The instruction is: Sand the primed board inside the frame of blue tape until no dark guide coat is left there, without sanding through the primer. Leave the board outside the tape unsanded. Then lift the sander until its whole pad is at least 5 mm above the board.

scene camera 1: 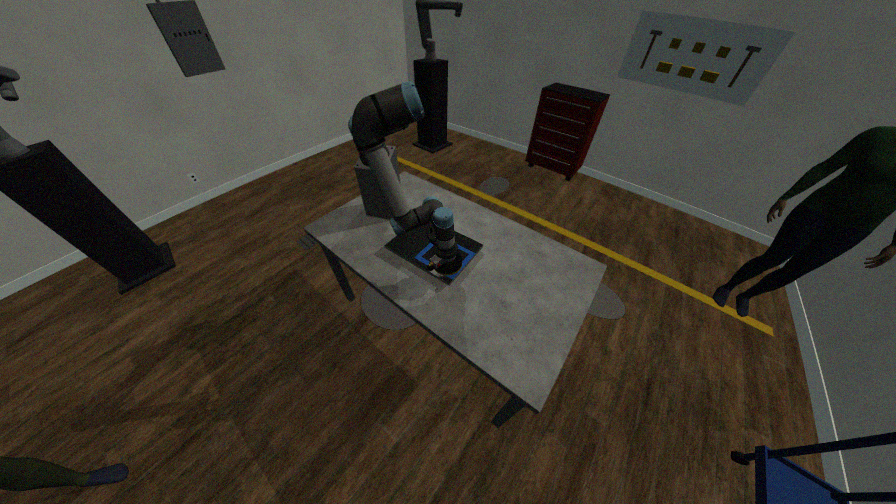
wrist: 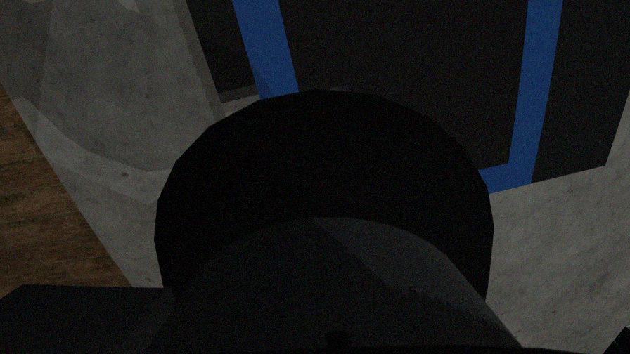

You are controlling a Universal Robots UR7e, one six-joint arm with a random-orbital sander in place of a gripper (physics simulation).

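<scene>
The board (scene camera 1: 404, 243) (wrist: 580, 100) lies on the table under the arm. The blue tape frame (scene camera 1: 468, 255) (wrist: 537, 75) is on it. In the wrist view the visible board inside the tape is dark, with a thin greyish strip along the pad's top edge. A pale strip shows outside the left tape beside the pad. My sander (scene camera 1: 448, 265) (wrist: 320, 160) is at the board's near end; its round black pad covers the near left tape corner and hides the board beneath. Whether the pad touches the board cannot be told. The sander has no fingers.
The grey table (scene camera 1: 520, 313) (wrist: 555, 250) extends beyond the board, and its edge shows at the left of the wrist view. A grey box (scene camera 1: 370, 191) stands behind the arm. A person (scene camera 1: 808, 231) stands at the right, beyond the yellow floor line (scene camera 1: 563, 230). A red cabinet (scene camera 1: 567, 130) stands behind.
</scene>
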